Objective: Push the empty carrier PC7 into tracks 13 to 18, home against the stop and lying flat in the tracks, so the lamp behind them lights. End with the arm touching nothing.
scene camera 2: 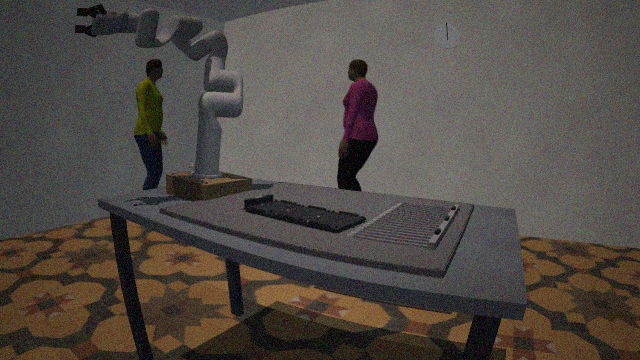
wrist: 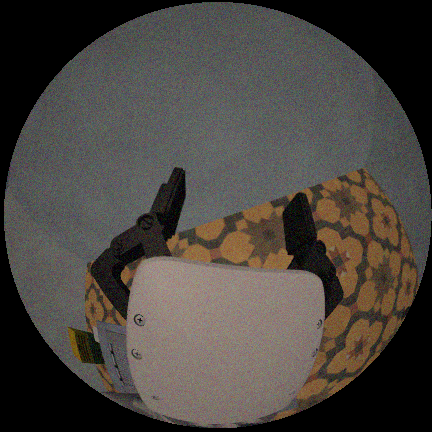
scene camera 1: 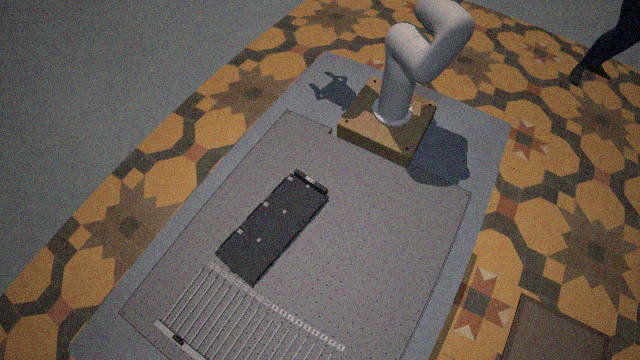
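Where they show: gripper, fingertip midpoint: (scene camera 2: 75,20) (wrist: 240,191); arm's base, link origin: (scene camera 2: 206,175) (scene camera 1: 392,111).
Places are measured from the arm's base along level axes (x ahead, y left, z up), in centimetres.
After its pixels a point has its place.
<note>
A black flat carrier (scene camera 1: 274,231) {x 47.6, y -20.2, z -4.2 cm} (scene camera 2: 305,215) {x 47.9, y -23.7, z -4.2 cm} lies on the grey deck (scene camera 1: 380,240) {x 40.9, y 6.5, z -5.2 cm} (scene camera 2: 280,240) {x 48.9, y -42.4, z -5.2 cm}, its raised label end toward the robot base. The label is too small to read. Its far end is at or near the numbered strip at the track entries; a gap is hard to judge. The pale tracks (scene camera 2: 400,225) {x 72.3, y -22.4, z -4.9 cm} run from there to a light stop bar (scene camera 1: 165,329) {x 81.0, y -35.4, z -3.7 cm} (scene camera 2: 442,226) {x 83.3, y -25.5, z -3.7 cm} with dark lamps; none looks lit. Track numbers are not readable. My gripper (scene camera 2: 80,20) {x -30.5, y -46.0, z 57.8 cm} (wrist: 240,191) {x -30.5, y -46.0, z 57.8 cm} is open and empty, high beyond the base, away from the carrier.
The arm stands on a wooden base block (scene camera 1: 370,130) {x 9.7, y -4.7, z -0.7 cm} (scene camera 2: 210,187) {x 10.7, y -13.0, z -1.6 cm} on the blue-grey table (scene camera 1: 487,145) {x -2.8, y 33.7, z -6.5 cm} (scene camera 2: 500,250) {x 98.3, y -33.4, z -6.5 cm}. Two people (scene camera 2: 150,110) (scene camera 2: 361,110) stand behind the table. A brown slab (scene camera 1: 555,330) shows at the lower right of scene camera 1.
</note>
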